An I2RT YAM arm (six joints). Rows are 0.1 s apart.
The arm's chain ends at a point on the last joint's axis. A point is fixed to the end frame.
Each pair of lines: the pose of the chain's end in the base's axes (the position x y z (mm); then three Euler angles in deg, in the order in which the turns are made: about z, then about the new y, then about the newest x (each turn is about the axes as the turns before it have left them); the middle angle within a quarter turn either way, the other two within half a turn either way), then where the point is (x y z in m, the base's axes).
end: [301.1, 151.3, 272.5, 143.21, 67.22, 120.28]
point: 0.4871 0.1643 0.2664
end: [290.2, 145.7, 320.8, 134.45, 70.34, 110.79]
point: 0.4760 0.1590 0.3297
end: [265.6, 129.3, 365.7, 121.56, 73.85, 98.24]
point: 0.4501 0.1397 0.3913
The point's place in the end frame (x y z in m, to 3 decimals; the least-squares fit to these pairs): -0.049 -0.053 0.172
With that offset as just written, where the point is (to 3 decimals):
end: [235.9, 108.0, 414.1, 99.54, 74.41, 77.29]
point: 0.417 0.112 0.458
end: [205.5, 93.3, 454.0, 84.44, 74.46, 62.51]
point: 0.383 0.094 0.510
